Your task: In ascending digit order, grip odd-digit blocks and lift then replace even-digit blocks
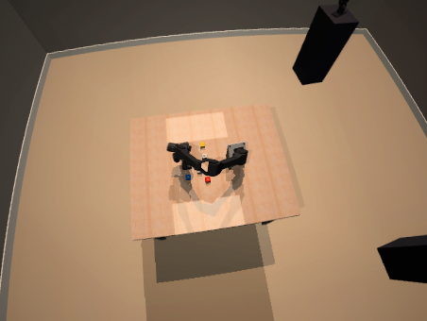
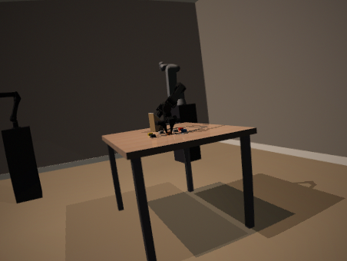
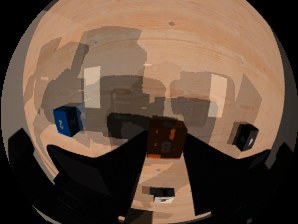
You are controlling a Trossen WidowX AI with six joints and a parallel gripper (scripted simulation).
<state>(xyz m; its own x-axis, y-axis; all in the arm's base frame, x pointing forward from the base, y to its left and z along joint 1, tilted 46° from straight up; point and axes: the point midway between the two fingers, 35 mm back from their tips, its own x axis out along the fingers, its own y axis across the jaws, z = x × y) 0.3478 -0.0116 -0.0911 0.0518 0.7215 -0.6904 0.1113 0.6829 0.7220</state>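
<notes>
Now: the orange block right at my gripper tip. Round my gripper tip: grey block 70 mm behind, 90 mm to the left; then black block 20 mm behind, 130 mm to the right; then blue block 20 mm ahead, 120 mm to the left.
</notes>
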